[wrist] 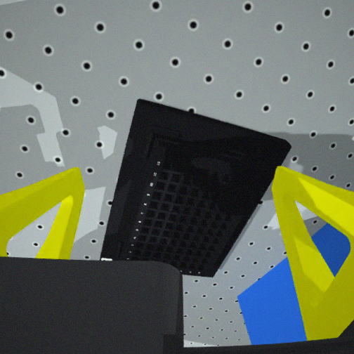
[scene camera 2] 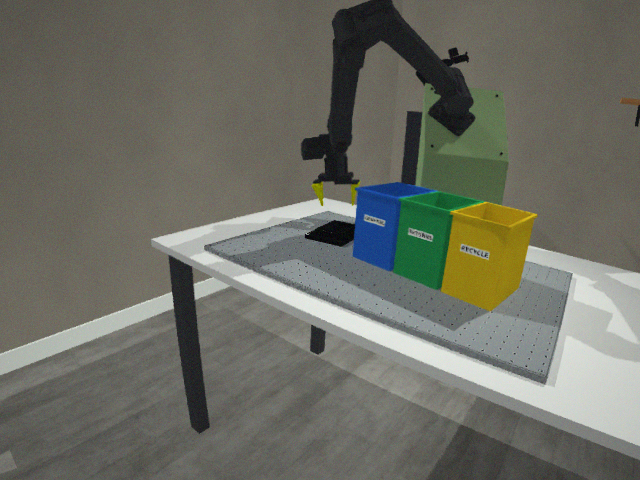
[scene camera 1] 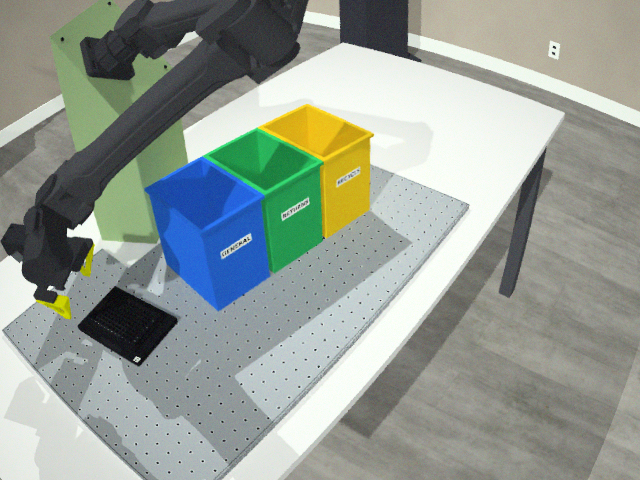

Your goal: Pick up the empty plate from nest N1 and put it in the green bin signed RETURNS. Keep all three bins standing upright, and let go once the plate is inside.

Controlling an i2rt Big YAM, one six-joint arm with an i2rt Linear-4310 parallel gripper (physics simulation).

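Where they show: gripper, between the fingertips: (scene camera 2: pixel 337 205) (scene camera 1: pixel 77 296); arm's base, origin of its link: (scene camera 2: pixel 451 116) (scene camera 1: pixel 105 61).
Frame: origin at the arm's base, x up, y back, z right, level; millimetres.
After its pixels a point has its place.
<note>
The black plate (scene camera 1: pixel 128 324) {x -349, y -333, z 103 mm} (scene camera 2: pixel 330 233) {x -351, y -354, z 64 mm} (wrist: pixel 187 215), with a grid of small wells, lies flat beside the blue bin; a nest under it cannot be told apart. A small white tag shows at its corner. My gripper (scene camera 1: pixel 79 295) {x -302, y -271, z 177 mm} (scene camera 2: pixel 337 204) {x -302, y -271, z 177 mm} (wrist: pixel 177 177) is open and empty, fingers pointing down, above the plate. In the wrist view its yellow fingers stand on either side of the plate, clear of it. The green bin (scene camera 1: pixel 295 222) {x -292, y -302, z -242 mm} (scene camera 2: pixel 421 250) {x -298, y -300, z -253 mm} signed RETURNS stands upright between the blue and yellow bins; its floor is hidden.
The blue bin (scene camera 1: pixel 237 268) {x -310, y -340, z -114 mm} (scene camera 2: pixel 374 240) {x -312, y -337, z -124 mm} (wrist: pixel 272 307) signed GENERAL stands upright nearest the plate. The yellow bin (scene camera 1: pixel 347 204) {x -326, y -267, z -367 mm} (scene camera 2: pixel 478 273) {x -305, y -261, z -388 mm} signed RECYCLE stands upright at the row's other end. All stand on the perforated board (scene camera 1: pixel 330 320) {x -375, y -466, z -218 mm} (scene camera 2: pixel 516 341) {x -375, y -295, z -529 mm}. A green panel (scene camera 1: pixel 121 170) {x -204, y -85, z 19 mm} (scene camera 2: pixel 465 170) {x -149, y -5, z -86 mm} stands behind.
</note>
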